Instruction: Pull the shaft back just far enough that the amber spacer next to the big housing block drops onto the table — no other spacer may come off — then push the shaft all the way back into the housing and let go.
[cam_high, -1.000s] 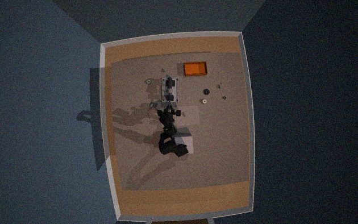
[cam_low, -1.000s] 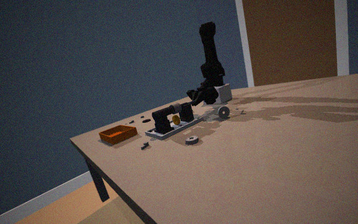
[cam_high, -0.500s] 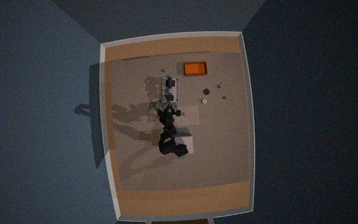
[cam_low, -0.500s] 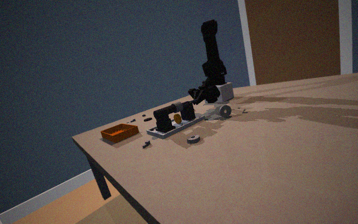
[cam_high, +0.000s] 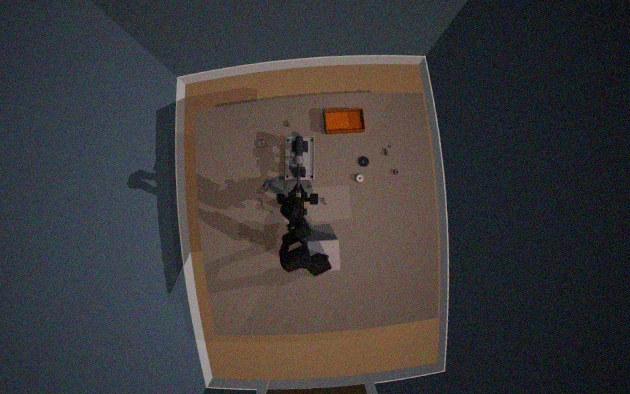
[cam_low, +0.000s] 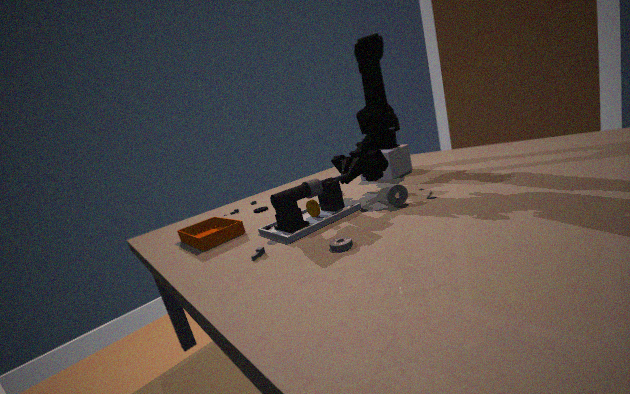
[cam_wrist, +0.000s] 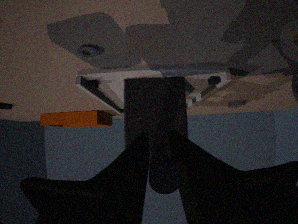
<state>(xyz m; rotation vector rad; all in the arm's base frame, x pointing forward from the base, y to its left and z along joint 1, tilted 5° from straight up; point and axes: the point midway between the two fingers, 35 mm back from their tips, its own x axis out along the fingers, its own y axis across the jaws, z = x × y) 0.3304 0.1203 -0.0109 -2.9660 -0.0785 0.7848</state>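
My gripper tip is 11 cm short of the grey spacer and 2 cm below it. The rest, counted from my gripper tip: amber spacer 12 cm ahead, 3 cm below; orange tray 34 cm ahead, 22 cm to the right, 5 cm below.
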